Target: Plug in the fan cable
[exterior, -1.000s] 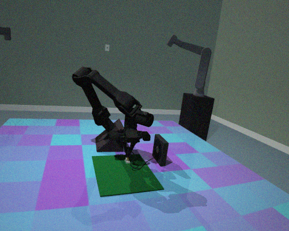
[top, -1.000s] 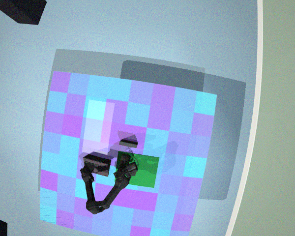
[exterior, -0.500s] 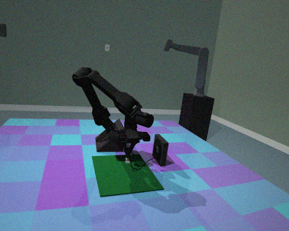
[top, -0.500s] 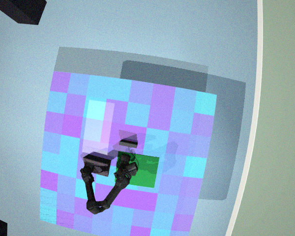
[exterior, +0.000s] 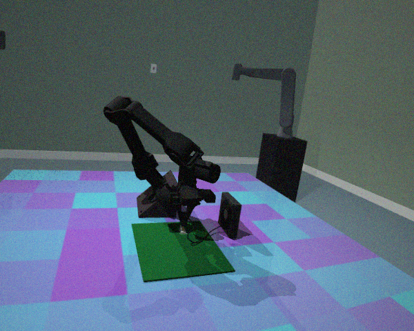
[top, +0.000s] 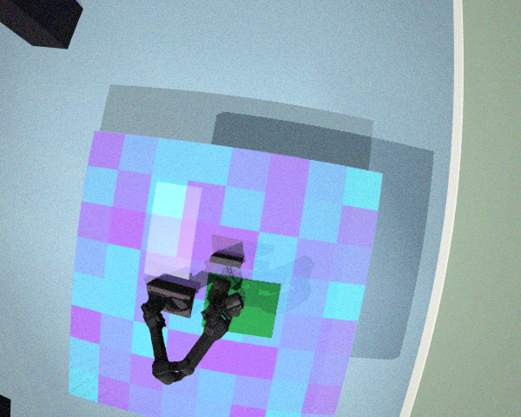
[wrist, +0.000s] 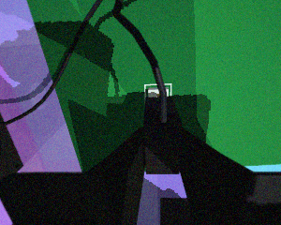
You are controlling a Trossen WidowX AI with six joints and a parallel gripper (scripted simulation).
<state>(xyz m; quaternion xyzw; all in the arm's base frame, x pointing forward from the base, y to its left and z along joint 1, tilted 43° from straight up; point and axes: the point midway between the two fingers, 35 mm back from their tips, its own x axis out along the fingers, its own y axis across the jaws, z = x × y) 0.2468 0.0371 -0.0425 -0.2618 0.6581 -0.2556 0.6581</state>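
The dark plug lies 10 mm ahead of my gripper tip and 10 mm above it. Round my gripper tip: white four-pin header 40 mm below; then green board 90 mm ahead, 30 mm to the right, 60 mm below; then black fan 10 mm behind, 150 mm to the left, 20 mm above.
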